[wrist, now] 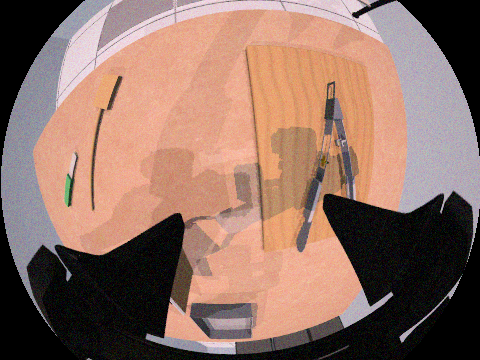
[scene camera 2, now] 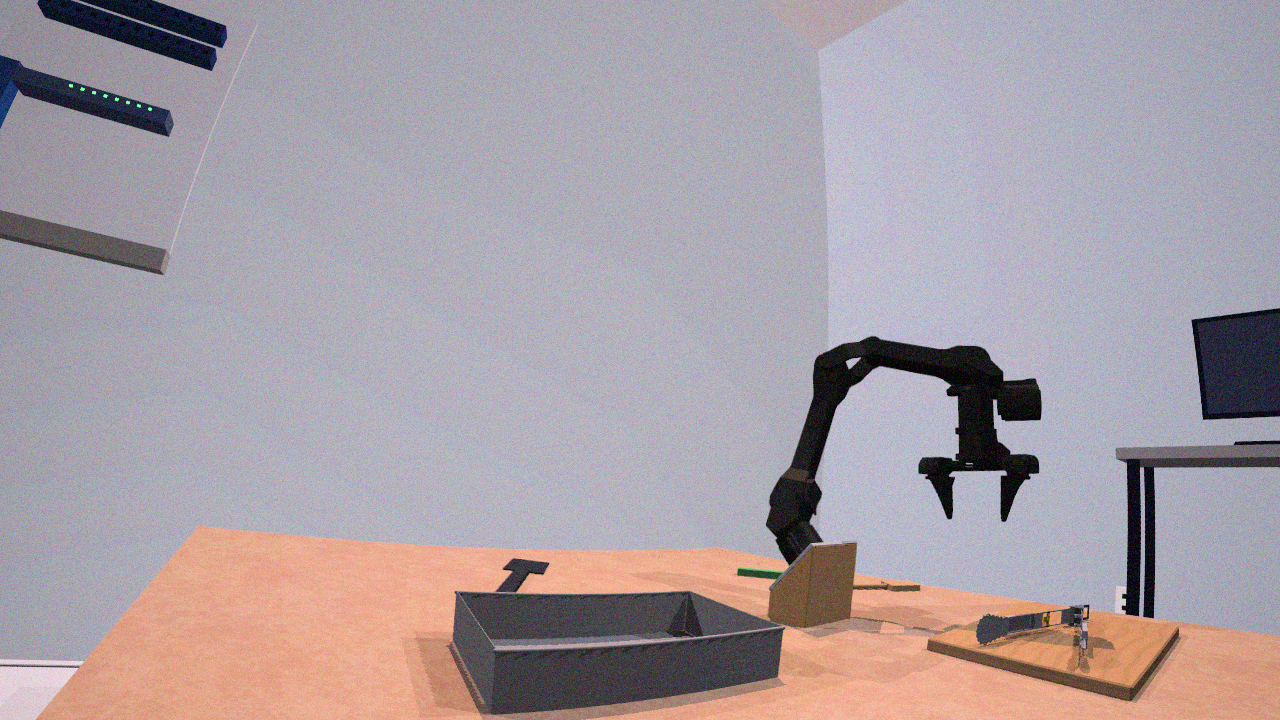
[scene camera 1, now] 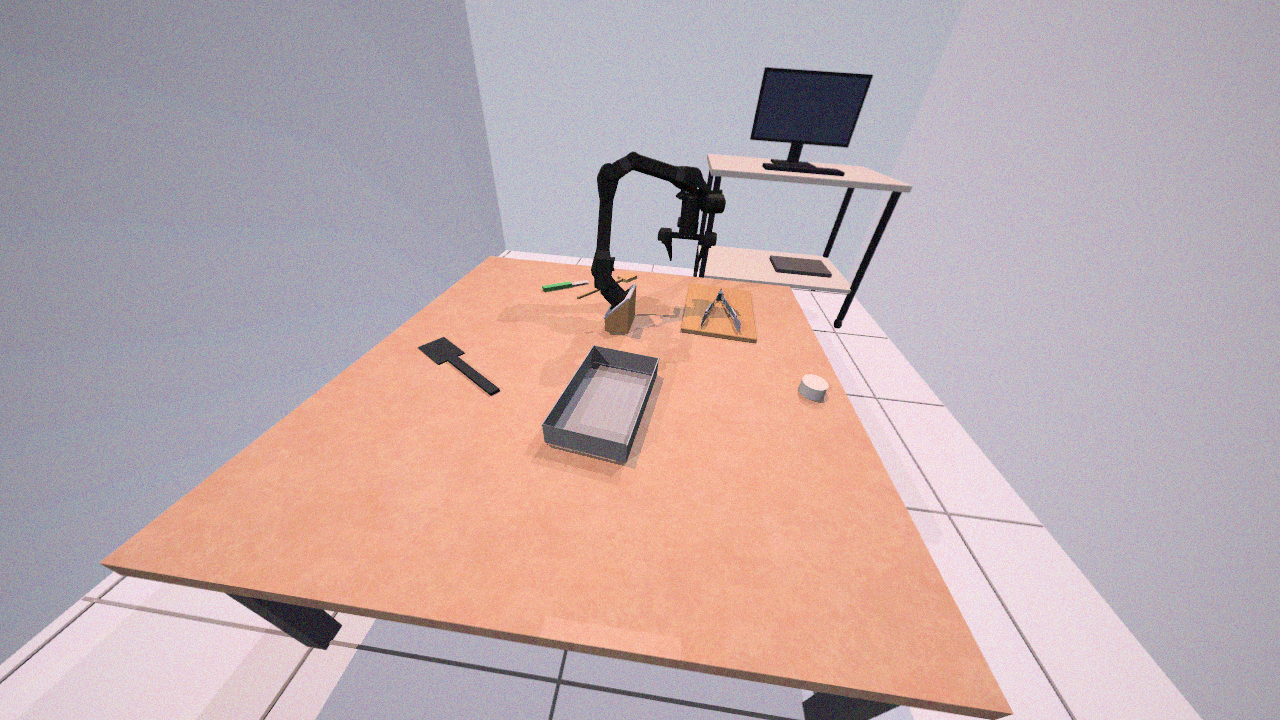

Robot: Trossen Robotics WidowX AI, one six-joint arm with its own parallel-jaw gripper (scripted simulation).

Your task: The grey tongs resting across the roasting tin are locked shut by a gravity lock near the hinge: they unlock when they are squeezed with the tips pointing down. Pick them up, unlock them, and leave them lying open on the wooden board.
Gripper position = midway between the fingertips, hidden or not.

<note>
The gripper (scene camera 2: 975, 520) is open, holding nothing. Further things: a black spatula (scene camera 1: 441, 350), a wooden board (scene camera 1: 719, 323) and a roasting tin (scene camera 2: 520, 648).
The gripper shows as well in the wrist view (wrist: 254, 212) and in scene camera 1 (scene camera 1: 684, 262). The wooden board is seen too in the wrist view (wrist: 289, 87). The roasting tin also shows in the wrist view (wrist: 218, 321) and in scene camera 1 (scene camera 1: 599, 412). The wrist view does not show the black spatula, which is hidden by the gripper.
</note>
